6 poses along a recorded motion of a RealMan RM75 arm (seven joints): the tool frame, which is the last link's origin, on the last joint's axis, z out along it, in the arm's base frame.
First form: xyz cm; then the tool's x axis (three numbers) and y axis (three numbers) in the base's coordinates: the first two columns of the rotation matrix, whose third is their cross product.
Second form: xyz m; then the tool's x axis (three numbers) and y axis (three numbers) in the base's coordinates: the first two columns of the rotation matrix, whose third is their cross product. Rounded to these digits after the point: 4 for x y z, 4 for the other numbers.
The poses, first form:
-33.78, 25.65, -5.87, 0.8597, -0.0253, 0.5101, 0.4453, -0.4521, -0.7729
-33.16, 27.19, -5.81, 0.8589, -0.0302, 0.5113, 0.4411, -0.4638, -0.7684
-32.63, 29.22, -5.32, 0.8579, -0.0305, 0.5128, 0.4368, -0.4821, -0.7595
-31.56, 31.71, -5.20, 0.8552, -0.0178, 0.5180, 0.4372, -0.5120, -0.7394
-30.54, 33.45, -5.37, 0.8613, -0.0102, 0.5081, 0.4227, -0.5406, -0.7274
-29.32, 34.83, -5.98, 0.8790, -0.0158, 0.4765, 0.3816, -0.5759, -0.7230
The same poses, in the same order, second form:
-0.3378, 0.2565, -0.0587, 0.8597, -0.0253, 0.5101, 0.4453, -0.4521, -0.7729
-0.3316, 0.2719, -0.0581, 0.8589, -0.0302, 0.5113, 0.4411, -0.4638, -0.7684
-0.3263, 0.2922, -0.0532, 0.8579, -0.0305, 0.5128, 0.4368, -0.4821, -0.7595
-0.3156, 0.3171, -0.0520, 0.8552, -0.0178, 0.5180, 0.4372, -0.5120, -0.7394
-0.3054, 0.3345, -0.0537, 0.8613, -0.0102, 0.5081, 0.4227, -0.5406, -0.7274
-0.2932, 0.3483, -0.0598, 0.8790, -0.0158, 0.4765, 0.3816, -0.5759, -0.7230

